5 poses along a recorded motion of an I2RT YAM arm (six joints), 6.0 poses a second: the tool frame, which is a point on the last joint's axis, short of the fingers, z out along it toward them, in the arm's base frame.
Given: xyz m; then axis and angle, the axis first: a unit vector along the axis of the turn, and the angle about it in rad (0 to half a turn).
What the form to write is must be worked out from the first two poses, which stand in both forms.
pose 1, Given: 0.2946 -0.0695 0.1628 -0.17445 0.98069 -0.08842 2.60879
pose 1, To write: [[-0.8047 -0.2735 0.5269 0.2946], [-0.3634 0.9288 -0.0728 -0.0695], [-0.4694 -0.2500 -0.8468 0.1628], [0 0 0 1]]
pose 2, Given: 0.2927 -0.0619 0.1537 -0.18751 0.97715 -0.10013 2.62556
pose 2, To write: [[-0.8040 -0.2932 0.5173 0.2927], [-0.3920 0.9155 -0.0904 -0.0619], [-0.4471 -0.2755 -0.8510 0.1537], [0 0 0 1]]
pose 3, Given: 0.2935 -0.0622 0.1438 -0.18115 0.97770 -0.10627 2.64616
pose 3, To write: [[-0.8181 -0.2824 0.5010 0.2935], [-0.3834 0.9171 -0.1092 -0.0622], [-0.4286 -0.2814 -0.8585 0.1438], [0 0 0 1]]
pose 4, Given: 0.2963 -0.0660 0.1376 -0.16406 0.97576 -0.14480 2.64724
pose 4, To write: [[-0.8297 -0.2323 0.5076 0.2963], [-0.3697 0.9100 -0.1878 -0.0660], [-0.4183 -0.3435 -0.8409 0.1376], [0 0 0 1]]
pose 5, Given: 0.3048 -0.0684 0.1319 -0.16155 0.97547 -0.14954 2.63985
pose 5, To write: [[-0.8278 -0.2238 0.5145 0.3048], [-0.3677 0.9091 -0.1961 -0.0684], [-0.4238 -0.3515 -0.8348 0.1319], [0 0 0 1]]
